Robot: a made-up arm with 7 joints.
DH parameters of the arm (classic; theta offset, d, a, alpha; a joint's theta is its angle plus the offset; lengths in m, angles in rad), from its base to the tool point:
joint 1: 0 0.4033 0 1.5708
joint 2: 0 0.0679 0 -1.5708
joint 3: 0 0.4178 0.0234 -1.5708
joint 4: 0 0.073 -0.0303 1.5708
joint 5: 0 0.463 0 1.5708
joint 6: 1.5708 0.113 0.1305 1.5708
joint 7: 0 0.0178 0 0
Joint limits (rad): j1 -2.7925..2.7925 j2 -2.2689..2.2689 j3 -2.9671..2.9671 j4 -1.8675..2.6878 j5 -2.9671..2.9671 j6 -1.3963..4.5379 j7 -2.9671..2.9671
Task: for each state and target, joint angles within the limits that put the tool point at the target. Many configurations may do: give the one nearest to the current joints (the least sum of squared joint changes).
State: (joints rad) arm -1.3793 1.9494 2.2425 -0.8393 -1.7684 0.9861 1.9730
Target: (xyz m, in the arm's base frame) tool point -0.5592 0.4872 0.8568
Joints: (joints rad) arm -1.4015 1.4128 2.6276 -0.9446 -1.6822 0.8735 1.9730
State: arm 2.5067 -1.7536 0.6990 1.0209 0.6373 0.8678 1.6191
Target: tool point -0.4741 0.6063 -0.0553
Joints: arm 2.1230 -1.6259 0.5220 0.9155 0.6186 0.9426 1.6191
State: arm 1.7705 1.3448 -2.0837 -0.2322 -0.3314 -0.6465 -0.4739
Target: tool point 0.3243 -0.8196 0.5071
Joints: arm 2.1484 1.4920 -2.0487 -0.5716 -0.4467 -1.0025 -0.4739
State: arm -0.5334 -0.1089 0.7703 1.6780 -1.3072 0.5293 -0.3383
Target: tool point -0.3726 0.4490 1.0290
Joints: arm 0.1218 0.5550 1.2507 1.3435 -1.3746 0.6743 -0.3383
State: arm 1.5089 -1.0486 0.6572 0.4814 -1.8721 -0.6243 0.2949
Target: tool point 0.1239 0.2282 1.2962
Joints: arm 1.6233 -0.5035 0.3425 -0.1666 -2.0501 -1.0764 0.2949
